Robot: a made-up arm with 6 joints.
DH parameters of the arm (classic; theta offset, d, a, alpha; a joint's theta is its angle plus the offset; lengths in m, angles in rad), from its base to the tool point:
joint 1: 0 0.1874 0 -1.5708
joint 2: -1.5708 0 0.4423 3.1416
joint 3: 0 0 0 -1.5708
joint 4: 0 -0.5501 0 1.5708
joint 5: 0 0.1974 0 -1.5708
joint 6: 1.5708 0 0 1.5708
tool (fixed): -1.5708 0 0 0
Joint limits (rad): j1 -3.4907..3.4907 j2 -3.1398..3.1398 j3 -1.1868..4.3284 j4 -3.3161..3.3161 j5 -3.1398..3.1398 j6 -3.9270..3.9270
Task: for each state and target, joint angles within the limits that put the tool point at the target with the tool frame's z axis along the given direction. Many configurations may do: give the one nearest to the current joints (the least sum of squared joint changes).
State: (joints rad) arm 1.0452 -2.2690 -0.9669 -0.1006 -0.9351 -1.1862
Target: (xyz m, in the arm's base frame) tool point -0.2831 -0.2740 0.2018 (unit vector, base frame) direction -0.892 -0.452 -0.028
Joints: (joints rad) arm 0.3038 -3.0703 -1.0447 0.4614 -0.5091 -0.5788
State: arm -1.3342 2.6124 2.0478 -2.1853 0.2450 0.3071
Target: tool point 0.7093 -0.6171 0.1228 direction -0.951 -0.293 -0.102
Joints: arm -0.8241 2.1012 2.6800 -2.1103 0.5416 0.6305
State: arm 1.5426 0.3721 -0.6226 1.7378 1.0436 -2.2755
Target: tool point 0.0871 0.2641 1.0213 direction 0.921 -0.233 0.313
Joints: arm 1.3159 -0.3118 0.1300 1.4810 0.1507 -2.7690
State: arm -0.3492 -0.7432 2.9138 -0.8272 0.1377 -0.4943
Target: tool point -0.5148 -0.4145 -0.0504 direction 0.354 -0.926 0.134
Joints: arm 0.4748 -0.9579 3.4875 -0.8293 0.1579 -0.8764
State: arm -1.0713 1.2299 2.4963 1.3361 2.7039 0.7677
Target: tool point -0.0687 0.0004 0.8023 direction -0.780 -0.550 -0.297
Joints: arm -1.6300 1.1262 3.1224 1.2159 2.5934 0.1346
